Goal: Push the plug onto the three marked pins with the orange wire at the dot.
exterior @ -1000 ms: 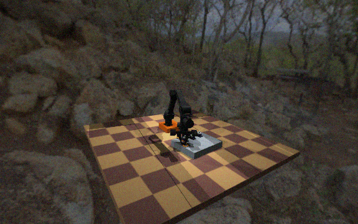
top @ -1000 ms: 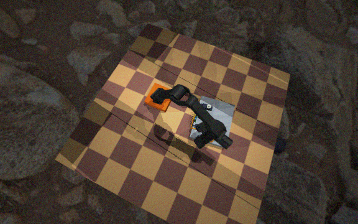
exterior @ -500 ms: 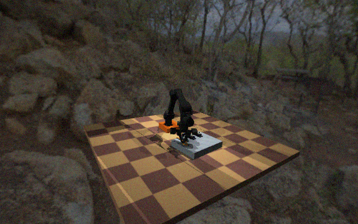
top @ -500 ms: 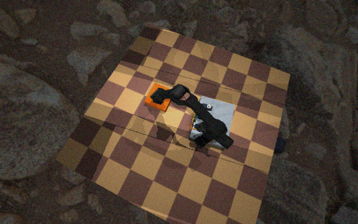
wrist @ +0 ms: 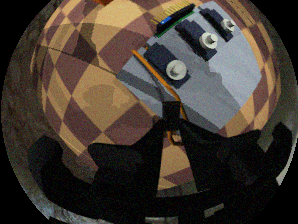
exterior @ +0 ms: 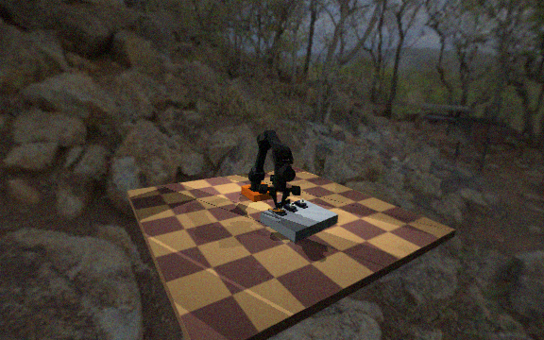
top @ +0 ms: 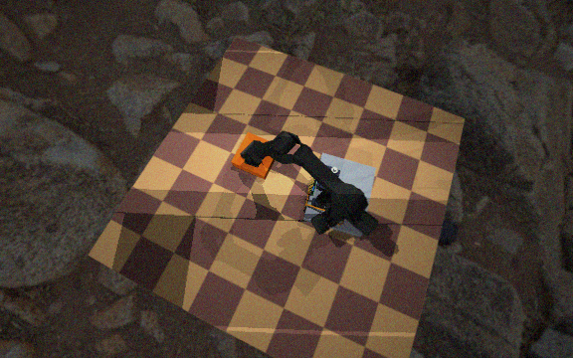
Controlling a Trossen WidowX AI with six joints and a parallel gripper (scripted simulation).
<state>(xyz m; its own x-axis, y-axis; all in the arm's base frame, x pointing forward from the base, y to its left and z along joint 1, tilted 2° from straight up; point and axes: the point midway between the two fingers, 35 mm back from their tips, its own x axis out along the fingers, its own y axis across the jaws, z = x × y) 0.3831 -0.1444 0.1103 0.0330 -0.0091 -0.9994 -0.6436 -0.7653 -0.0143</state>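
Now: gripper tip 12 cm to the right of the dark servo, 6 cm above it and 5 cm past it. Round my gripper tip: grey printed holder (13 cm to the left, 8 cm below, 5 cm ahead).
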